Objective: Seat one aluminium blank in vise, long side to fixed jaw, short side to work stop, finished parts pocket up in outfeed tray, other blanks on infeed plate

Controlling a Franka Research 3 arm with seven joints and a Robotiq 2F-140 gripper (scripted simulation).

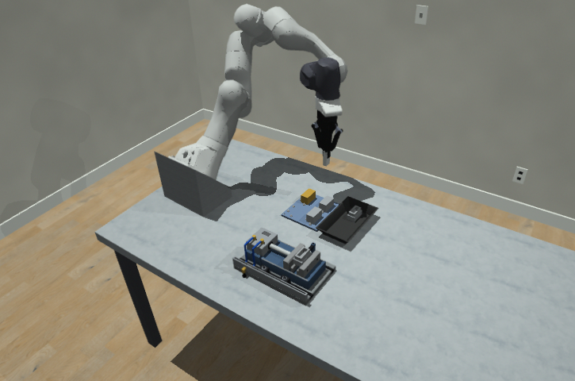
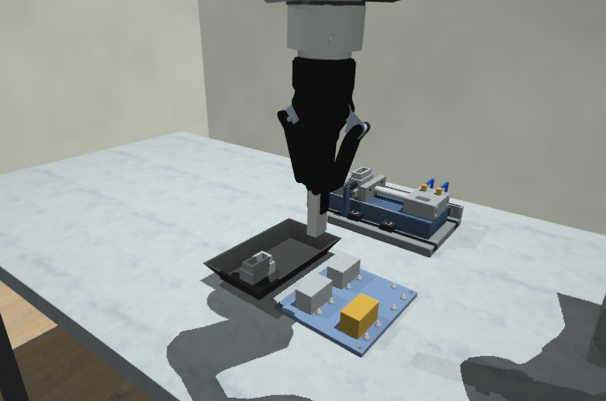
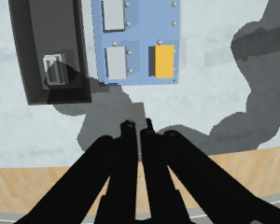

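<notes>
Now: hand 41 cm to the left of the fixed jaw, 20 cm short of it and 13 cm above it. Also, from my hand: brass blank: 18 cm below, 5 cm to the right, 5 cm behind.
</notes>
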